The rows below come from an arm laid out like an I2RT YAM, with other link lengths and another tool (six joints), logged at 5 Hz.
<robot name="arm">
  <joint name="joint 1" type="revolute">
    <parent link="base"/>
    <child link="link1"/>
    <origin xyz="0 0 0.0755" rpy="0 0 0"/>
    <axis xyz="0 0 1"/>
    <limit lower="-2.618" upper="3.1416"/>
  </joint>
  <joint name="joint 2" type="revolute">
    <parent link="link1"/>
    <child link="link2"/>
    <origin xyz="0.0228 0.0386 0.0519" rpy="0 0 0"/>
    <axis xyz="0 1 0"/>
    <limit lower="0" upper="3.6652"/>
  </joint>
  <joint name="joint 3" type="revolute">
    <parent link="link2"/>
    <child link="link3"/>
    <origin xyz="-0.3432 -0.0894 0" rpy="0 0 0"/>
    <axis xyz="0 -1 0"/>
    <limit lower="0" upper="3.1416"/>
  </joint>
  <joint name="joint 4" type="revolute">
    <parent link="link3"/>
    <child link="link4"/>
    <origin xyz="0.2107 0.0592 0.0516" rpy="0 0 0"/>
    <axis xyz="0 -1 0"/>
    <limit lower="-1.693" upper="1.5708"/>
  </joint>
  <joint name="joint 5" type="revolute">
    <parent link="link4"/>
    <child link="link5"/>
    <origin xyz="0.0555 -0.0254 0.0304" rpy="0 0 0"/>
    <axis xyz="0 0 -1"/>
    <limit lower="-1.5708" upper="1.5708"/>
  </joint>
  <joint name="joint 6" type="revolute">
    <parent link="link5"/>
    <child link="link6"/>
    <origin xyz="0.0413 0 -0.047" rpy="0 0 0"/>
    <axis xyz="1 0 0"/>
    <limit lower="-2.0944" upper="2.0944"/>
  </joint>
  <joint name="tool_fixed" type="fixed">
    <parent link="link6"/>
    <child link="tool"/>
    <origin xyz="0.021 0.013 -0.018" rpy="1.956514 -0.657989 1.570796"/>
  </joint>
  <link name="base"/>
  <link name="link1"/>
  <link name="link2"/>
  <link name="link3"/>
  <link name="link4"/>
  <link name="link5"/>
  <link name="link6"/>
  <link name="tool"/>
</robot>
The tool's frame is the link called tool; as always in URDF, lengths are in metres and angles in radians.
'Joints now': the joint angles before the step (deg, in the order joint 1, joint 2, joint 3, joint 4, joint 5, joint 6). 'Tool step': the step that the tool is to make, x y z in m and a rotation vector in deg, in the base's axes. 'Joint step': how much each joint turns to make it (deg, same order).
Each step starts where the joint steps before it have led.
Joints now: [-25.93, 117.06, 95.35, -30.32, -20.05, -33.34]
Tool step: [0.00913, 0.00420, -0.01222, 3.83, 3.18, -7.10]
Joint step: [1.05, 2.03, 0.63, -0.53, 3.24, 8.19]
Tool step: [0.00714, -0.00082, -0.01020, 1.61, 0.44, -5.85]
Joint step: [0.36, 1.23, -0.62, 2.38, 2.65, 5.98]
